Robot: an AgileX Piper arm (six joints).
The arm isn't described. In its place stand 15 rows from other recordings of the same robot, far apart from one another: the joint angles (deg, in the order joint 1, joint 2, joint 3, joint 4, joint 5, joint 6), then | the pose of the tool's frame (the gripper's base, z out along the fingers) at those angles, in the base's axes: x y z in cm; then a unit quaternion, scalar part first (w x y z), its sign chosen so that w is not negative.
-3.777 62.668 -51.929 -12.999 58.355 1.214 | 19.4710 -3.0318 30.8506 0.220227 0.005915 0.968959 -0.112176
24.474 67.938 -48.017 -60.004 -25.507 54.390 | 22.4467 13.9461 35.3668 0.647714 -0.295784 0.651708 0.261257
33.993 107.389 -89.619 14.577 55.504 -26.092 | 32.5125 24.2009 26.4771 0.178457 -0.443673 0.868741 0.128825
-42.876 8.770 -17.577 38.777 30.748 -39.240 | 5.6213 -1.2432 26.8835 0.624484 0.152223 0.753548 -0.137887
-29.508 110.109 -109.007 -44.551 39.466 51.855 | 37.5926 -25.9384 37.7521 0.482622 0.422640 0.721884 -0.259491
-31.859 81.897 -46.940 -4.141 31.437 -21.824 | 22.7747 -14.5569 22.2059 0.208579 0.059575 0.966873 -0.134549
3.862 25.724 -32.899 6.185 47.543 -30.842 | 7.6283 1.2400 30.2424 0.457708 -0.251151 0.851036 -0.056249
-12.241 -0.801 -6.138 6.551 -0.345 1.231 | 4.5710 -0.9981 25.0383 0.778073 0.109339 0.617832 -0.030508
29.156 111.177 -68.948 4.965 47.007 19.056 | 31.1804 18.0544 14.7826 0.032293 -0.060033 0.996383 0.050740
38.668 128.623 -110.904 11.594 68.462 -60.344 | 35.6497 30.7069 19.7509 0.093246 -0.735028 0.666761 0.080425
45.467 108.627 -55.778 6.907 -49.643 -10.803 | 28.7833 28.0673 20.9621 0.685392 -0.274583 0.640966 0.209771
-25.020 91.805 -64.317 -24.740 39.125 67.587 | 29.1455 -16.2552 25.3242 0.285501 0.596261 0.746733 -0.073154
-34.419 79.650 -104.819 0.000 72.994 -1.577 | 21.4263 -14.6813 49.0891 0.380541 0.259078 0.879080 -0.123631
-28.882 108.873 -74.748 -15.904 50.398 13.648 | 31.9493 -19.8181 18.7734 0.074458 0.284922 0.947422 -0.125170
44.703 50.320 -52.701 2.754 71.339 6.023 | 9.3175 9.8043 33.7334 0.193261 -0.320338 0.919832 0.118080
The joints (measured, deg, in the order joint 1, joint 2, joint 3, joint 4, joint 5, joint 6), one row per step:
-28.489, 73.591, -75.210, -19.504, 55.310, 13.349
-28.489, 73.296, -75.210, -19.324, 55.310, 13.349
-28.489, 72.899, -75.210, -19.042, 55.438, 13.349
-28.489, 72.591, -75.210, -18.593, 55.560, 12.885
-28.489, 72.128, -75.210, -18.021, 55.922, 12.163
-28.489, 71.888, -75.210, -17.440, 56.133, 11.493
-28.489, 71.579, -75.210, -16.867, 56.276, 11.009
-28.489, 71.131, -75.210, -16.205, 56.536, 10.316
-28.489, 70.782, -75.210, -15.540, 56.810, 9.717
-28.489, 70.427, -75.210, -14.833, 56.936, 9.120
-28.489, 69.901, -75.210, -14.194, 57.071, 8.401
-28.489, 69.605, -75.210, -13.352, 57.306, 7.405
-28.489, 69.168, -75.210, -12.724, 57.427, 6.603
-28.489, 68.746, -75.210, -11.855, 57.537, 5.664
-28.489, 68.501, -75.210, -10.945, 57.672, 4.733
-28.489, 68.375, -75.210, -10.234, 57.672, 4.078
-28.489, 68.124, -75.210, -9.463, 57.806, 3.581
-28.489, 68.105, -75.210, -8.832, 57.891, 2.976
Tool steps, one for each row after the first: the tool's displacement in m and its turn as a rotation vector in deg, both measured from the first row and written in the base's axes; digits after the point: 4 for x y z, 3 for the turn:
-0.0011, 0.0009, 0.0013, 0.016, -0.345, 0.021
-0.0027, 0.0021, 0.0028, 0.135, -0.723, 0.014
-0.0039, 0.0033, 0.0039, 0.230, -0.852, 0.358
-0.0059, 0.0051, 0.0054, 0.356, -0.840, 0.828
-0.0067, 0.0063, 0.0060, 0.543, -0.791, 1.316
-0.0078, 0.0077, 0.0070, 0.738, -0.958, 1.699
-0.0096, 0.0095, 0.0085, 0.901, -1.084, 2.215
-0.0110, 0.0112, 0.0095, 1.162, -1.167, 2.668
-0.0122, 0.0128, 0.0106, 1.377, -1.400, 3.175
-0.0141, 0.0148, 0.0125, 1.390, -1.678, 3.763
-0.0151, 0.0165, 0.0133, 1.606, -1.636, 4.559
-0.0167, 0.0183, 0.0148, 1.594, -1.808, 5.218
-0.0181, 0.0203, 0.0162, 1.712, -2.031, 6.026
-0.0187, 0.0220, 0.0168, 1.965, -2.115, 6.834
-0.0188, 0.0231, 0.0172, 2.169, -2.254, 7.439
-0.0195, 0.0246, 0.0179, 2.504, -2.505, 7.924
-0.0192, 0.0254, 0.0177, 2.763, -2.477, 8.464

